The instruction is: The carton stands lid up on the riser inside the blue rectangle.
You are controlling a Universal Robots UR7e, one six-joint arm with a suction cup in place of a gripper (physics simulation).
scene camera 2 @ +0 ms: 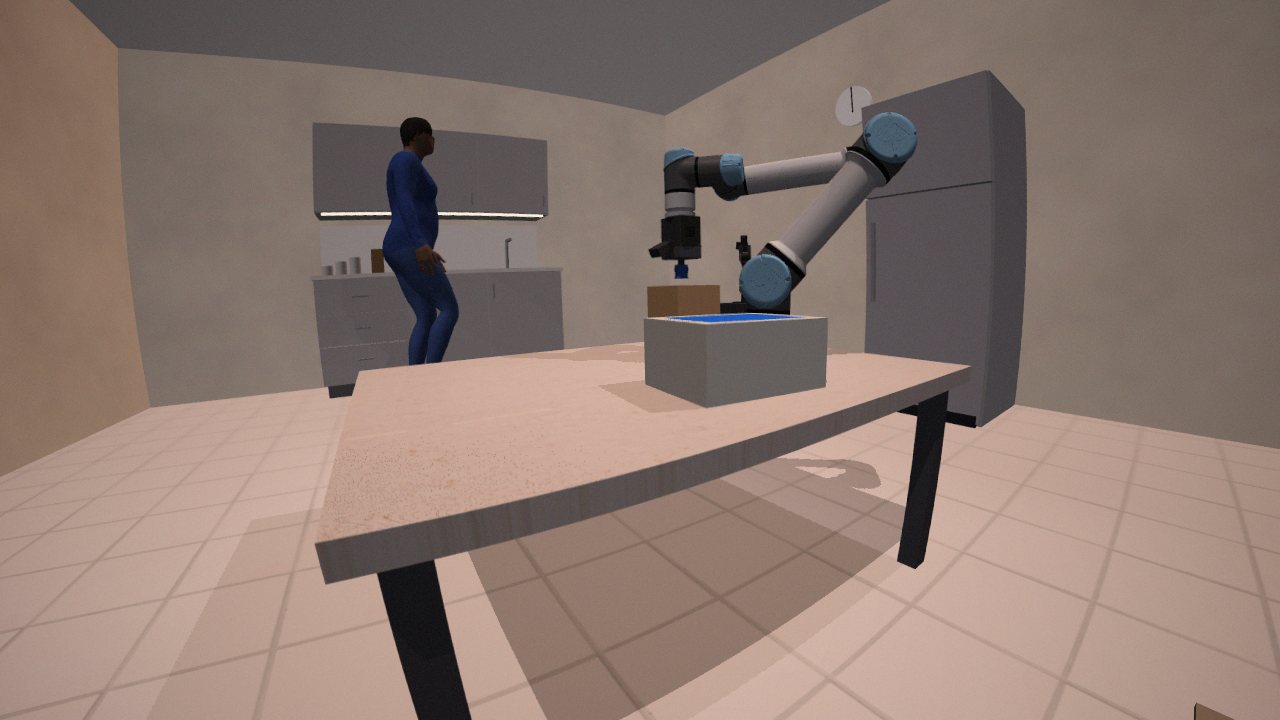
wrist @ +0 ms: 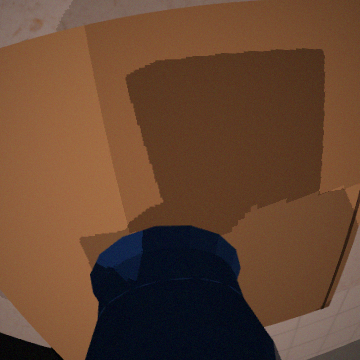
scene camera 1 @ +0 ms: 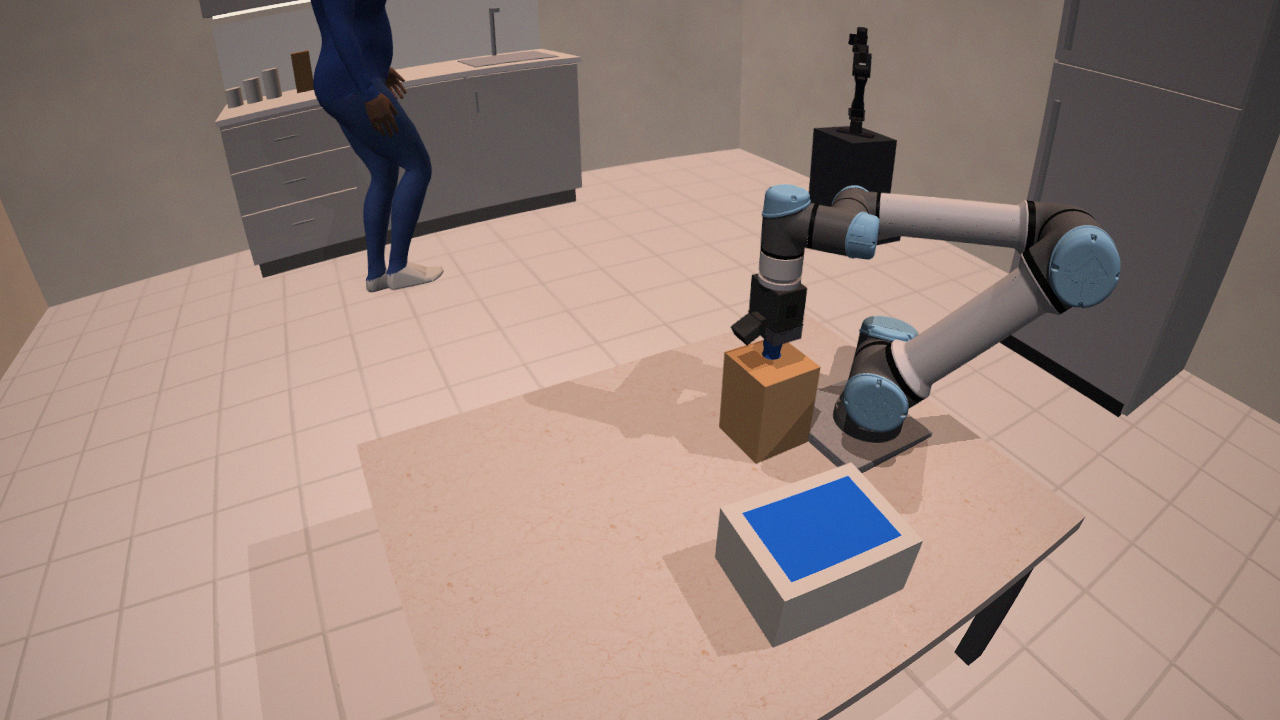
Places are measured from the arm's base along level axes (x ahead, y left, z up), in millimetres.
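Pixels of known places: hand, tool point: (scene camera 2: 681,278) (wrist: 166,282) (scene camera 1: 771,354).
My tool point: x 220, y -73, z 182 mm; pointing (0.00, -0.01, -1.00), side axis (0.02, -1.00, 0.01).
Note:
Ahead of a thing's pixels: the offset from my tool point to its top centre. Level surfaces: height alone.
The brown carton @[dx -9, dy -7, dz -18 mm] (scene camera 1: 767,407) (scene camera 2: 683,300) (wrist: 221,118) stands upright on the table @[dz -198 mm] (scene camera 1: 555,537), next to the arm's base. My suction cup (scene camera 1: 772,352) (scene camera 2: 680,269) (wrist: 168,250) points straight down over the middle of the carton's top. In the second scene view a narrow gap shows between the cup and the top, so the cup carries nothing. The grey riser @[dx +119, dy +335, dz -78 mm] (scene camera 1: 810,595) (scene camera 2: 733,357) stands nearer the table's front edge. The blue rectangle @[dx +119, dy +335, dz -78 mm] (scene camera 1: 820,526) (scene camera 2: 725,316) on its top is bare.
The arm's base (scene camera 1: 872,403) stands right behind the carton. A person in blue (scene camera 1: 376,135) (scene camera 2: 416,250) stands by the kitchen counter (scene camera 1: 295,170) across the room. A black pedestal (scene camera 1: 850,160) and a grey fridge (scene camera 1: 1155,179) stand behind the arm.

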